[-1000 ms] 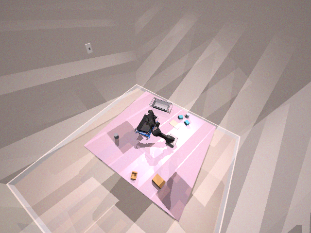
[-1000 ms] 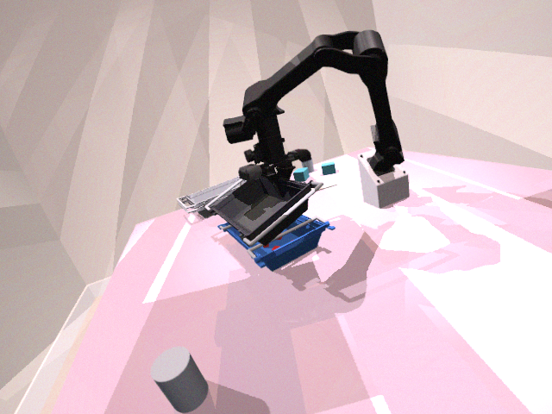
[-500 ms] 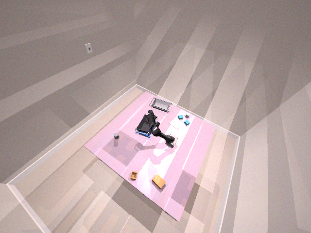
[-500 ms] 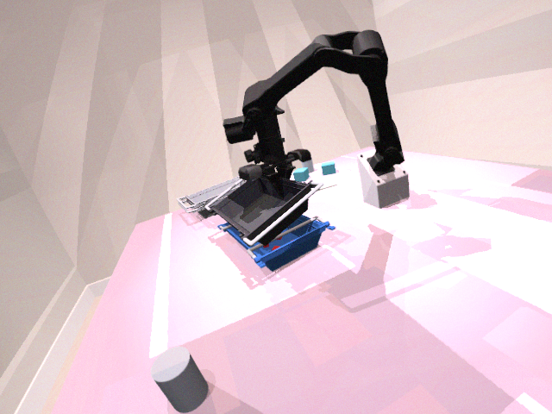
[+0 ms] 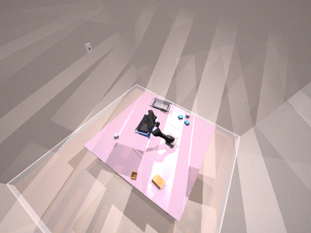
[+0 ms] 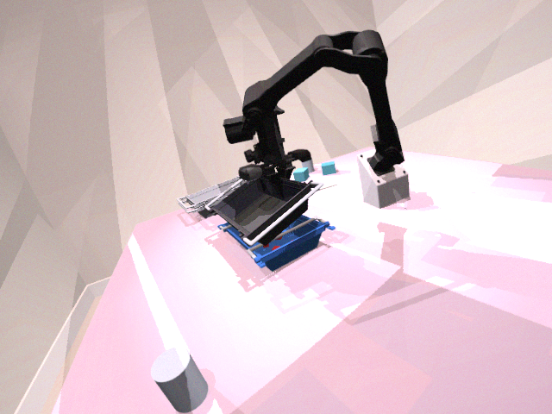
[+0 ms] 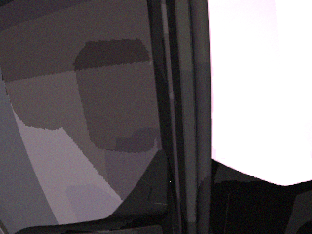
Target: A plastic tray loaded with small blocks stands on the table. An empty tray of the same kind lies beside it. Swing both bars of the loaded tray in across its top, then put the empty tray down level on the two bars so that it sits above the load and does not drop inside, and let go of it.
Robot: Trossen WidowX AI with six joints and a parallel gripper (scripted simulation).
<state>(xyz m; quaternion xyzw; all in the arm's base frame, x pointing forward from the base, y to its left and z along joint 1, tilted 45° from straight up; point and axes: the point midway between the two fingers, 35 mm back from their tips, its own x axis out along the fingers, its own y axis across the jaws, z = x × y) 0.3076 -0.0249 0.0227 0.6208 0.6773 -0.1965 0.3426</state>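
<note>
My gripper tip is now 8 cm short of the black tray, 2 cm to the right of it and 1 cm below it. Also, from my gripper tip: flat card: 21 cm behind, 31 cm to the right, 11 cm below.
</note>
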